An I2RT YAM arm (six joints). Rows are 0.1 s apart.
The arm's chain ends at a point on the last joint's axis. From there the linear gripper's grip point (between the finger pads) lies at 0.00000 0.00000 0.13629 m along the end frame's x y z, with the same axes.
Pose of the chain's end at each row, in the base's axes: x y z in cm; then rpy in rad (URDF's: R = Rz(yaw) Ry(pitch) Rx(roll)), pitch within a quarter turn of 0, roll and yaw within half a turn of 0:
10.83, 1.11, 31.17, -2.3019, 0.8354, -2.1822
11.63, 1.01, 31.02, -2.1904, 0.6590, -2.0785
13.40, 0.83, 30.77, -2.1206, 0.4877, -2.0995
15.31, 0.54, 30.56, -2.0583, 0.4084, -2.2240
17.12, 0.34, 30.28, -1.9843, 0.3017, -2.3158
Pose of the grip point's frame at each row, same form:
23.01, 0.81, 25.07, -2.3019, 0.8354, -2.1822
23.68, -0.15, 24.76, -2.1904, 0.6590, -2.0785
25.12, -2.15, 24.48, -2.1206, 0.4877, -2.0995
26.41, -4.76, 24.70, -2.0583, 0.4084, -2.2240
27.40, -6.93, 25.05, -1.9843, 0.3017, -2.3158

